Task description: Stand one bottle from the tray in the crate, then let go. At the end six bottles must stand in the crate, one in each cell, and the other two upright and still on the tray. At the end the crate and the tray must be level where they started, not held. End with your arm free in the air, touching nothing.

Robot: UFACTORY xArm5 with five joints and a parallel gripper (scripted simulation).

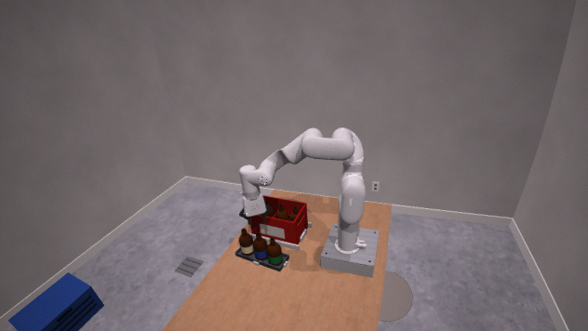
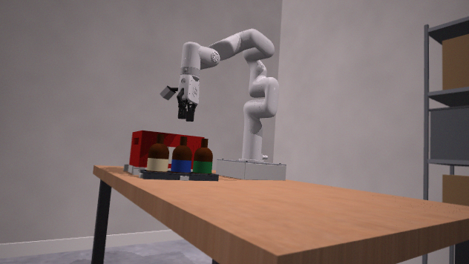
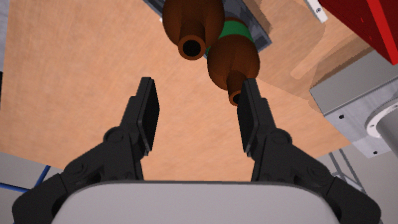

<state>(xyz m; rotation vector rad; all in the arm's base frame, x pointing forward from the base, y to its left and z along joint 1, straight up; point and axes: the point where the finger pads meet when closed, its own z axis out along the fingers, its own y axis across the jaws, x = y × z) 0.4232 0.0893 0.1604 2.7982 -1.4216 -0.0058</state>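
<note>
Now: hand 1 cm short of the dark tray, 1 cm to the right of it and 23 cm above it. Round my hand: red crate: 2 cm behind, 21 cm to the right, 16 cm below.
</note>
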